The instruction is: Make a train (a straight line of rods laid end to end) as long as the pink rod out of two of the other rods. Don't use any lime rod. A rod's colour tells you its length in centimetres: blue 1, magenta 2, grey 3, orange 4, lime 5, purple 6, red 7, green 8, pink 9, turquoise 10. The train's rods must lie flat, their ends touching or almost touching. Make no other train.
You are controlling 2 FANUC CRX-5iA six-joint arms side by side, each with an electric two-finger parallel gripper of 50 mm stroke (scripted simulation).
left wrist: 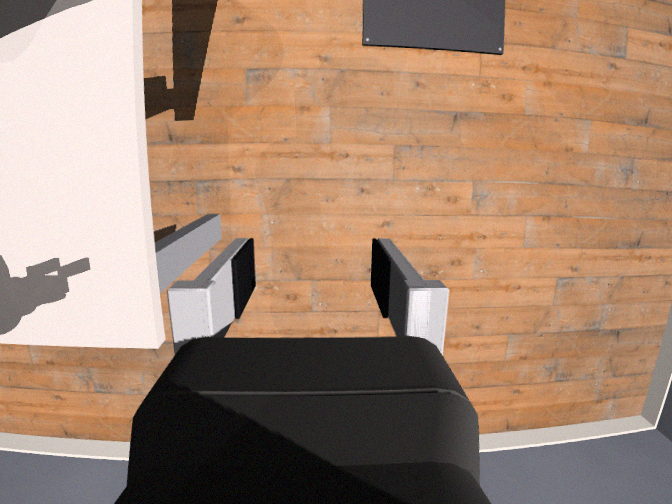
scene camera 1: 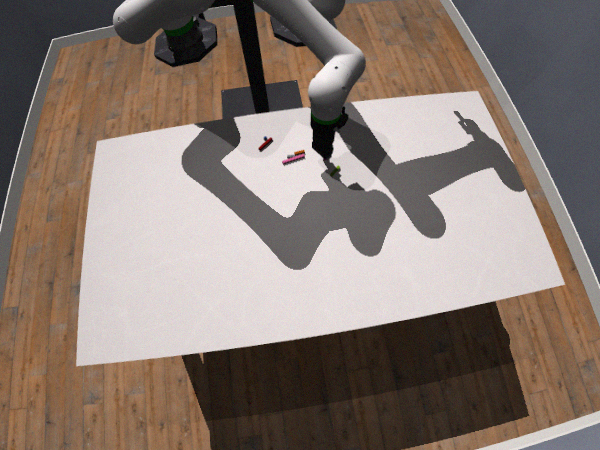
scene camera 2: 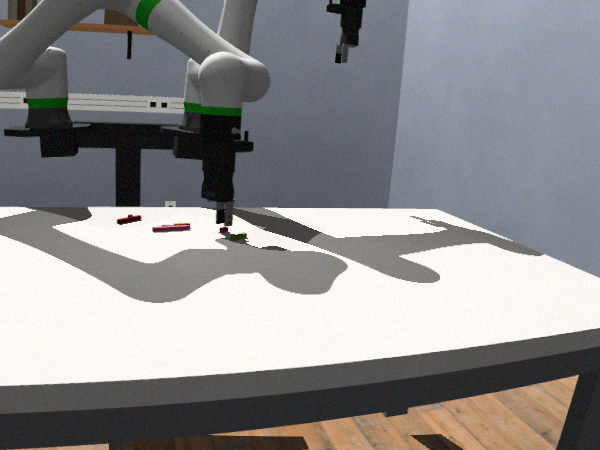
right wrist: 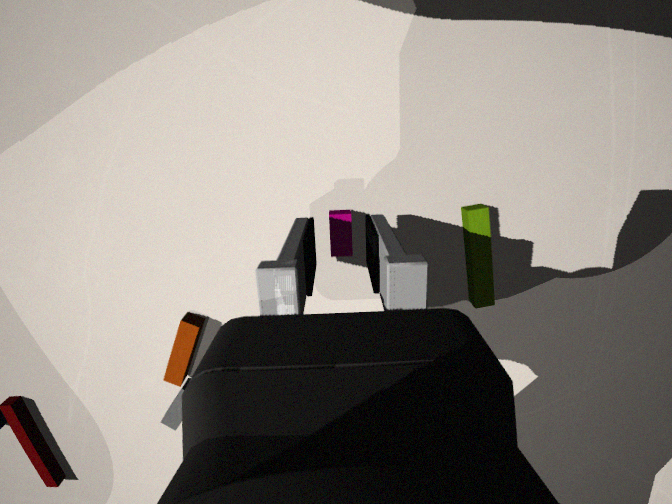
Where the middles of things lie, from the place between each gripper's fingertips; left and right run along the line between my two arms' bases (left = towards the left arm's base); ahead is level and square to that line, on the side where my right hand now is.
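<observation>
My right gripper [scene camera 2: 224,224] is 2 cm to the right of the lime rod [right wrist: 475,218], 6 cm short of it and 3 cm above it. Orange rod [right wrist: 190,327], counted from my right hand: 4 cm behind, 10 cm to the right, 3 cm below.
My left hand [scene camera 2: 340,62] is 470 mm to the left of the lime rod, 610 mm short of it and 480 mm above it. The orange rod is 590 mm to the right of my left hand, 500 mm ahead of it and 480 mm below it.
</observation>
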